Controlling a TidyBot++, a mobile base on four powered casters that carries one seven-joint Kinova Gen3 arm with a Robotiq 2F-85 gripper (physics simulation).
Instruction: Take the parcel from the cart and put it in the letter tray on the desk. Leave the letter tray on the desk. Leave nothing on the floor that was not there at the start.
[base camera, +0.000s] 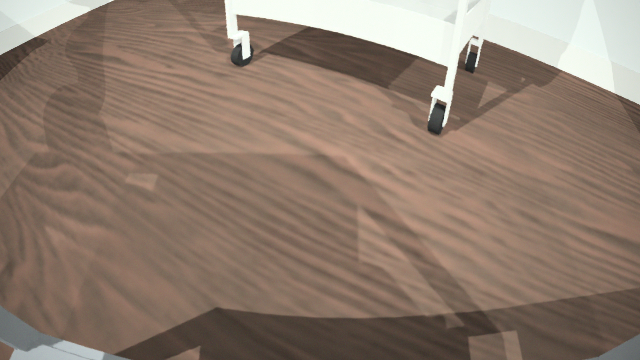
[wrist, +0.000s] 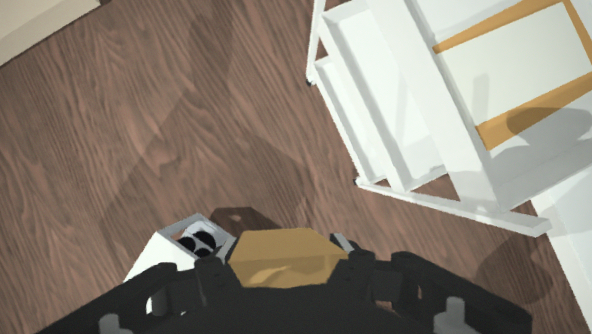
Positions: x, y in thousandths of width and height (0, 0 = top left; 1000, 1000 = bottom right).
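There is a white cart (base camera: 688, 107), and I see the white cart (wrist: 643, 244) from the wrist too. A brown cardboard parcel (wrist: 476, 774) is visible to me as well, though in the base camera view the brown cardboard parcel is out of frame. And my gripper (wrist: 482, 750) is in sight.
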